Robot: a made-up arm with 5 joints.
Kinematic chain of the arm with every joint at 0, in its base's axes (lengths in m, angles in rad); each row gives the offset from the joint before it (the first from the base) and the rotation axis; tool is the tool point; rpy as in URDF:
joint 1: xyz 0 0 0.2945 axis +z
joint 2: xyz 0 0 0 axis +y
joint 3: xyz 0.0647 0 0.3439 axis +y
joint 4: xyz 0.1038 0 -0.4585 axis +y
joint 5: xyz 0.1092 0 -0.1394 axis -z
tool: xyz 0 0 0 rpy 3.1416 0 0
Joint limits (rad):
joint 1: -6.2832..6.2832
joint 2: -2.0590..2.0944
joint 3: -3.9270..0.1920
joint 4: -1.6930..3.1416
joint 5: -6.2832..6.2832
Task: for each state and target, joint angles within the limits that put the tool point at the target. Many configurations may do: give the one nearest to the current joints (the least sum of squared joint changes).
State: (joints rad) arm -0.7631 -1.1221 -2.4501 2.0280 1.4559
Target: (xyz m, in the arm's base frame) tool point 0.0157 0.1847 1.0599
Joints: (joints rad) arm -1.6556 -0.8883 -2.3112 2.0272 1.4559
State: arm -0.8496 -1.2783 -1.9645 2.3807 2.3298
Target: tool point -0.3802 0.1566 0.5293
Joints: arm -0.3907 -2.0590 -1.4014 2.9233 2.3298
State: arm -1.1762 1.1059 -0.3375 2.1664 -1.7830
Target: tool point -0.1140 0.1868 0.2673
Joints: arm -1.0229 1.3164 0.1043 1.5599 -1.7830
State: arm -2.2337 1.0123 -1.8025 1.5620 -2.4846
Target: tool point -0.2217 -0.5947 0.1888
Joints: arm -1.9276 0.6075 -1.5607 1.8961 -2.4846
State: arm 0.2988 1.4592 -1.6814 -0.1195 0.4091
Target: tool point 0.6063 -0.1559 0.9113
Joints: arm -0.2517 0.3244 -1.9626 -0.8128 0.4091
